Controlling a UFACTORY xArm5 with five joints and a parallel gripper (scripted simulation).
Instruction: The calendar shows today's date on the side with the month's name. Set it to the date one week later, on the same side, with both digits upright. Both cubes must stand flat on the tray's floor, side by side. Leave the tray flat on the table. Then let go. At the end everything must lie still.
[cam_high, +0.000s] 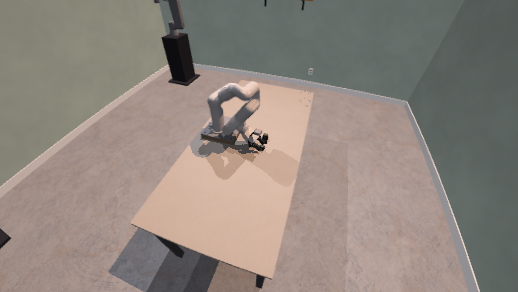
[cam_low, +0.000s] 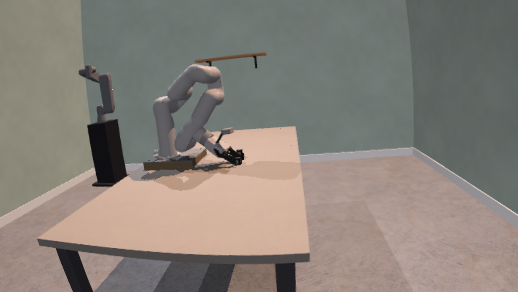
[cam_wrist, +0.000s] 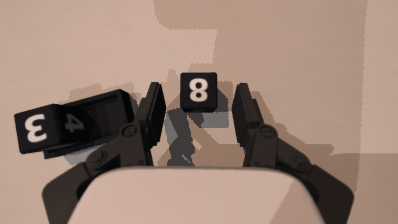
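My hand is 20 mm short of the black cube and 10 mm above it. From my hand the other things lie so: black calendar tray: 100 mm to the left, 20 mm below.
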